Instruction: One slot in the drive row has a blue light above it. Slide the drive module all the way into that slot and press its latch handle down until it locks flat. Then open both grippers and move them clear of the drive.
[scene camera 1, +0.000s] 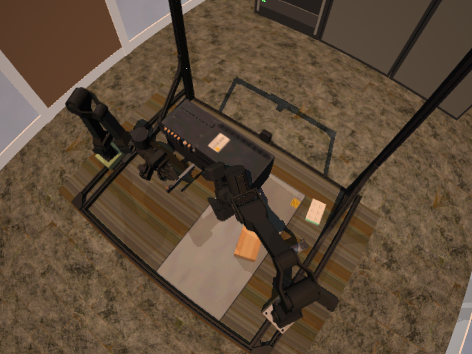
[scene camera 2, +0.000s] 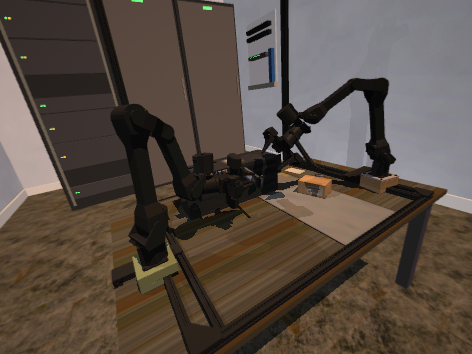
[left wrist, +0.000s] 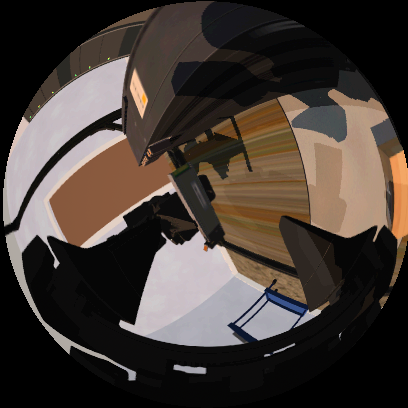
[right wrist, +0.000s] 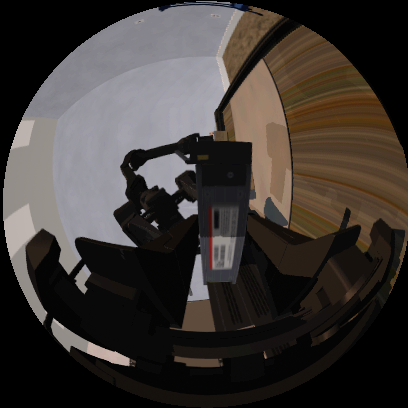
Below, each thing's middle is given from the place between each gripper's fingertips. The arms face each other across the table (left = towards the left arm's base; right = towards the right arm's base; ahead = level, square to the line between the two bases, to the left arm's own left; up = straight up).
My right gripper is now 10 mm past the grey drive module (right wrist: 222, 168). From my right hand the other things lie so: grey mat (scene camera 1: 202, 266) (20 mm behind, 250 mm to the left, 160 mm below).
Right now my left hand is 2 cm short of the grey mat, 15 cm to the right of it and 19 cm above it. Also, from my left hand: grey drive module (3 cm ahead, 10 cm to the right, 3 cm below).
